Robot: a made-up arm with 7 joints.
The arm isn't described. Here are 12 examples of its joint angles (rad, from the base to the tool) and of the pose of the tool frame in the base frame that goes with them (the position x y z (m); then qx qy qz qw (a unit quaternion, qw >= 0)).
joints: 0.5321 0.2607 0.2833 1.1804 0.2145 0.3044 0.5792
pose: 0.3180 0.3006 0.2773 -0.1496 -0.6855 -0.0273 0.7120
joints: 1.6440 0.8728 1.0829 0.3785 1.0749 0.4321 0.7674
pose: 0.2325 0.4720 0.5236 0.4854 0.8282 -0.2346 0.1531
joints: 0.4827 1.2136 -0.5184 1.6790 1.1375 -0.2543 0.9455
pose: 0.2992 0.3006 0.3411 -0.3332 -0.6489 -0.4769 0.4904
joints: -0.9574 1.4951 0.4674 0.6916 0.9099 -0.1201 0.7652
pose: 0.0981 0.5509 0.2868 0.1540 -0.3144 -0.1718 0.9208
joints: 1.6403 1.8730 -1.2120 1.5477 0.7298 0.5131 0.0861
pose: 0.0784 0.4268 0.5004 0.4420 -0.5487 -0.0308 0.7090
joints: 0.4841 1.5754 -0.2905 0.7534 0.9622 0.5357 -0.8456
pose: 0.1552 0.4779 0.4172 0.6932 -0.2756 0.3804 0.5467
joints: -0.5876 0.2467 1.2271 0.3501 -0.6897 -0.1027 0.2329
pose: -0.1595 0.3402 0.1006 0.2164 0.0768 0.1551 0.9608
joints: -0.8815 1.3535 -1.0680 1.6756 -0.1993 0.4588 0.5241
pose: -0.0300 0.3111 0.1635 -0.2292 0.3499 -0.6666 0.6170
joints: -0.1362 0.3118 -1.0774 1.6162 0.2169 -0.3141 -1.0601
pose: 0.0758 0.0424 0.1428 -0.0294 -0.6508 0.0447 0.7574
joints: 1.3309 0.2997 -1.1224 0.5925 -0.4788 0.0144 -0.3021
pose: 0.3721 0.1954 0.4247 0.5141 -0.6246 -0.4696 0.3536
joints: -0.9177 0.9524 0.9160 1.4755 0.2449 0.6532 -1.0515
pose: 0.0896 0.4080 0.2531 0.8454 -0.1819 0.1120 0.4896
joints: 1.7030 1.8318 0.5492 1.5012 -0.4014 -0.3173 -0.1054
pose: -0.2188 0.3321 0.5854 -0.8634 0.3775 -0.1662 0.2904
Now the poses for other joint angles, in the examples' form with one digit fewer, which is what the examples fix.
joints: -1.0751 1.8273 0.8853 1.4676 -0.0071 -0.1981 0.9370
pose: 0.313 0.334 0.382 0.164 -0.137 -0.799 0.562
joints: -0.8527 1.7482 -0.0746 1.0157 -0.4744 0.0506 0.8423
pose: 0.230 0.455 0.295 0.216 0.391 -0.649 0.615
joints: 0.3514 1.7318 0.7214 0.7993 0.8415 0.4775 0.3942
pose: 0.094 0.498 0.570 0.289 -0.763 0.162 0.555
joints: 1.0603 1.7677 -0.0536 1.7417 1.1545 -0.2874 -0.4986
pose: 0.134 0.337 0.608 0.264 -0.962 0.042 0.060
